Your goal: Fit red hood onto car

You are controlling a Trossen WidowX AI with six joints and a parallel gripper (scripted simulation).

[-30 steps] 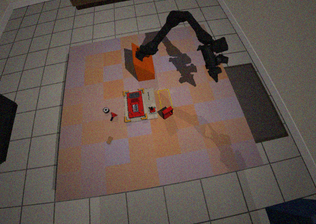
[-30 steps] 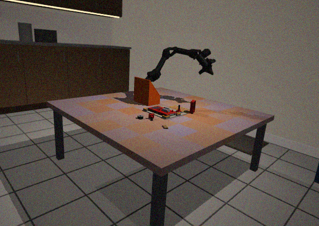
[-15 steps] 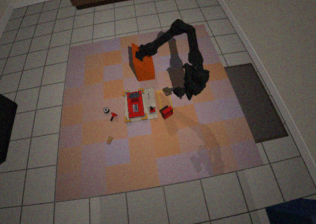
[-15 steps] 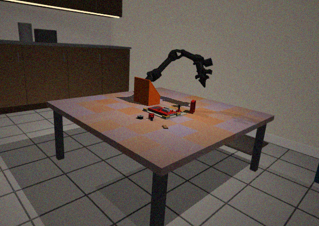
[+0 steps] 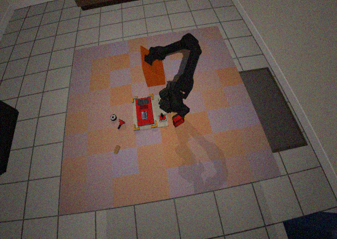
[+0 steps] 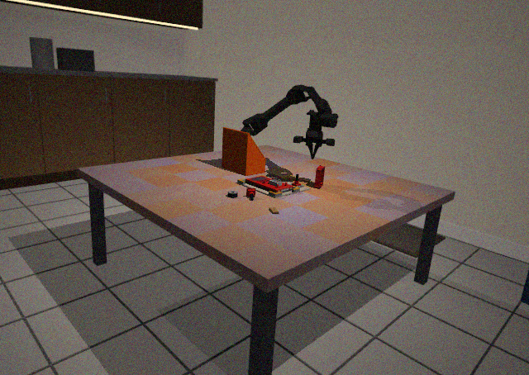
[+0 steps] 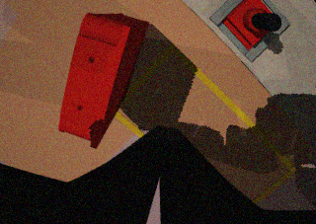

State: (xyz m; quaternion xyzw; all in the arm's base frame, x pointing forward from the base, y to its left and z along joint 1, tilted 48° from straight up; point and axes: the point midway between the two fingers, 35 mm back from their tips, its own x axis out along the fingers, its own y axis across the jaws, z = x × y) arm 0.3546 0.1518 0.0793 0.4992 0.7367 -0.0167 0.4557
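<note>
The red hood is 80 mm below my gripper tip, 30 mm ahead of it and 20 mm to the left of it. Round my gripper tip: light jig plate: 180 mm to the right, 120 mm below, 50 mm behind; then tan block: 370 mm to the right, 200 mm ahead, 120 mm below; then small wheel: 420 mm to the right, 120 mm below, 20 mm behind.
</note>
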